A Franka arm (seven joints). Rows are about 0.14 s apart.
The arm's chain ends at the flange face. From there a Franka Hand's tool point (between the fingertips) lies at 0.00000 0.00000 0.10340 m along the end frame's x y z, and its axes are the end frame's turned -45 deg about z.
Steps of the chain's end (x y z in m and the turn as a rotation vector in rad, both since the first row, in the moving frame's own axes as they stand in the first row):
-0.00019 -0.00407 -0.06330 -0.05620 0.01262 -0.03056
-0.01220 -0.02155 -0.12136 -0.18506 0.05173 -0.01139
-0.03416 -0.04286 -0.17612 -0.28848 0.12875 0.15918
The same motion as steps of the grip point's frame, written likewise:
-0.00036 0.00206 -0.06347 -0.04866 -0.03082 -0.03056
-0.00298 -0.00660 -0.12326 -0.16744 -0.09428 -0.01139
-0.00769 -0.02551 -0.18123 -0.29503 -0.11295 0.15918

